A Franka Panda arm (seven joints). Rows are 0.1 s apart.
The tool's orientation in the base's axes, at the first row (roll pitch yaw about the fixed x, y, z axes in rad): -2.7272 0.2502 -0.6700
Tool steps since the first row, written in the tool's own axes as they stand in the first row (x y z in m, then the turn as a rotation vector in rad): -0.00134 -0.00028 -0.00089 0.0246 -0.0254 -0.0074; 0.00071 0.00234 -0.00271 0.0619 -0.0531 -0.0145; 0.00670 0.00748 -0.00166 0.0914 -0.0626 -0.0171; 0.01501 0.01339 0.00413 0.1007 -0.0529 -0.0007; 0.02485 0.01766 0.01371 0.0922 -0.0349 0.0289; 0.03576 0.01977 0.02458 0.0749 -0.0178 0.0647; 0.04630 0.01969 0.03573 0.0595 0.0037 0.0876; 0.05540 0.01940 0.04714 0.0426 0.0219 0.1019; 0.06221 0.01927 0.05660 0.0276 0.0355 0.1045
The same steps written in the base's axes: -0.00090 0.00058 0.00123 0.0346 -0.0015 0.0104; -0.00117 -0.00320 0.00131 0.0803 -0.0090 0.0182; 0.00013 -0.00969 -0.00310 0.1086 -0.0218 0.0170; 0.00304 -0.01592 -0.01260 0.1106 -0.0262 -0.0037; 0.00845 -0.02027 -0.02520 0.0947 -0.0194 -0.0348; 0.01615 -0.02326 -0.03837 0.0731 -0.0039 -0.0690; 0.02502 -0.02446 -0.05083 0.0491 0.0018 -0.0939; 0.03294 -0.02454 -0.06309 0.0256 0.0065 -0.1095; 0.03888 -0.02423 -0.07312 0.0056 0.0078 -0.1134
